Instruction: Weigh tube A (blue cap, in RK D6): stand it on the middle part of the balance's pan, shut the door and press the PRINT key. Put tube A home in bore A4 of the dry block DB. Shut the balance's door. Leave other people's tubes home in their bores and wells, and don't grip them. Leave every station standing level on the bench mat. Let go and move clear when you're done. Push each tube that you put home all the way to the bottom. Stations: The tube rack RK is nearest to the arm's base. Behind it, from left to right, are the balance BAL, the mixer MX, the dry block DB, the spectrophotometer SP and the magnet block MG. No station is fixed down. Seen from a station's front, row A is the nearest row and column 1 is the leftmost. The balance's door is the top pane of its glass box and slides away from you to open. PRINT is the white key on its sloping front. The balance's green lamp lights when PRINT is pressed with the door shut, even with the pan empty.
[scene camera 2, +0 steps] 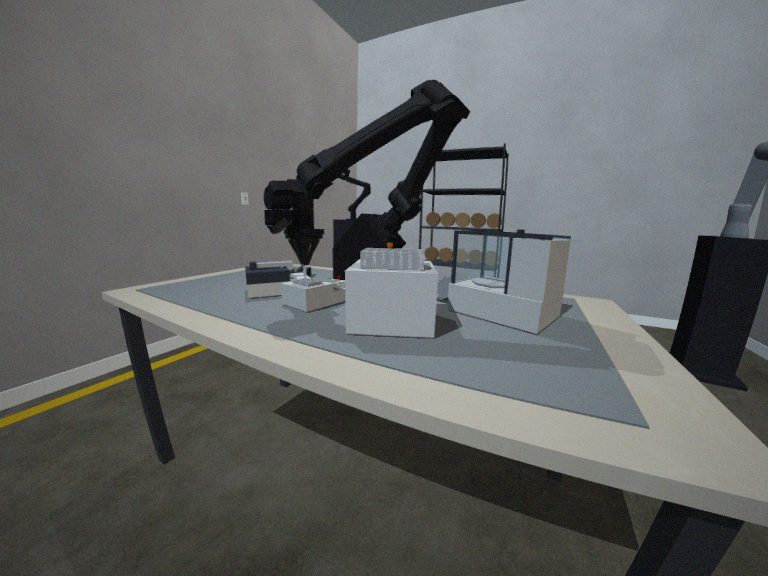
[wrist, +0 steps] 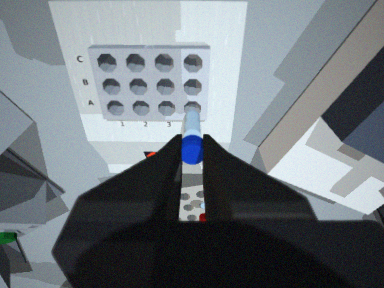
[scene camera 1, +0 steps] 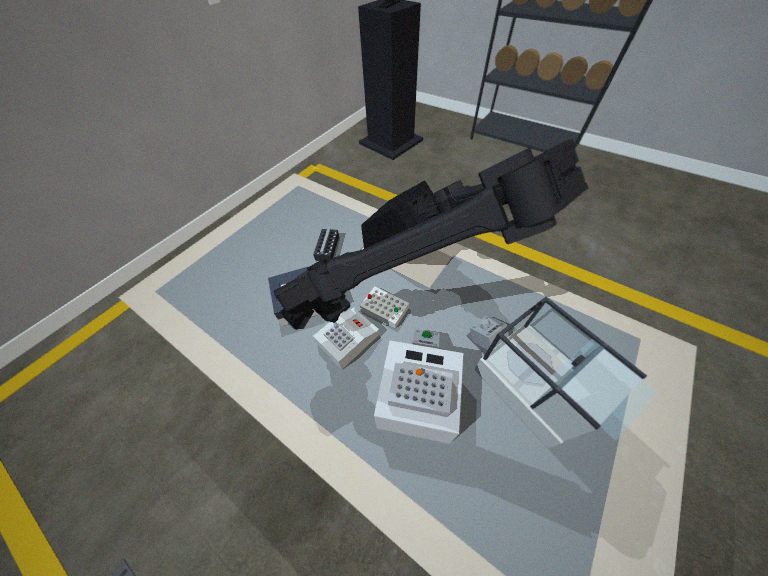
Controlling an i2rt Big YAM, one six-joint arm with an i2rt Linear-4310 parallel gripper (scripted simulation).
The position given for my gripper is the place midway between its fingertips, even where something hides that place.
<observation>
I see my gripper (scene camera 2: pixel 305 264), a dry block DB (scene camera 1: pixel 354 333) and a tube rack RK (scene camera 1: pixel 381 307).
The dry block DB is seen too in the wrist view (wrist: pixel 155 93). The tube rack RK also shows in the wrist view (wrist: pixel 192 184). My gripper is seen too in the wrist view (wrist: pixel 192 144).
</observation>
